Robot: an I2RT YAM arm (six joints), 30 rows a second.
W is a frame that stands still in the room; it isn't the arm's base.
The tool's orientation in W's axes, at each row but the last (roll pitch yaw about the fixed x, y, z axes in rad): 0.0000 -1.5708 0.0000; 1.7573 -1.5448 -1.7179; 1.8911 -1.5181 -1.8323; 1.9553 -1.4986 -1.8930; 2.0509 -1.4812 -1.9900; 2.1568 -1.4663 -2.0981; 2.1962 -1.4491 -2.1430; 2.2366 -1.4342 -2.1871; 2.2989 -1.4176 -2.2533; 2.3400 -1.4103 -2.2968; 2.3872 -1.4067 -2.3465
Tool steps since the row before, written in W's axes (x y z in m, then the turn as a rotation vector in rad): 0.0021 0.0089 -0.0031 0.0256 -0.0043 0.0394; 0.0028 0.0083 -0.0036 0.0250 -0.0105 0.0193; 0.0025 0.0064 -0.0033 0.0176 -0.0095 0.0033; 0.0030 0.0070 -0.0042 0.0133 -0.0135 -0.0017; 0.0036 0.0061 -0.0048 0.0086 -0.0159 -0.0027; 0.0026 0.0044 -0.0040 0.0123 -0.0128 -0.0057; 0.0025 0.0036 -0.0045 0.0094 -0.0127 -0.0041; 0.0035 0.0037 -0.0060 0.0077 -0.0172 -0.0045; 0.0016 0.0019 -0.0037 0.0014 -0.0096 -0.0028; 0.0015 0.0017 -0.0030 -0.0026 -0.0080 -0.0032; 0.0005 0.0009 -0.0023 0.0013 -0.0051 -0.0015
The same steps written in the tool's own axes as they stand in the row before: -0.0031 0.0089 -0.0021 0.0394 -0.0043 -0.0256; -0.0038 0.0081 -0.0031 0.0195 -0.0110 -0.0247; -0.0037 0.0061 -0.0028 0.0035 -0.0103 -0.0171; -0.0047 0.0065 -0.0033 -0.0011 -0.0144 -0.0124; -0.0054 0.0055 -0.0038 -0.0017 -0.0166 -0.0075; -0.0045 0.0039 -0.0026 -0.0052 -0.0140 -0.0112; -0.0050 0.0030 -0.0023 -0.0034 -0.0136 -0.0084; -0.0066 0.0028 -0.0031 -0.0032 -0.0180 -0.0065; -0.0040 0.0014 -0.0013 -0.0018 -0.0099 -0.0007; -0.0033 0.0013 -0.0012 -0.0019 -0.0082 0.0032; -0.0024 0.0006 -0.0003 -0.0010 -0.0053 -0.0009
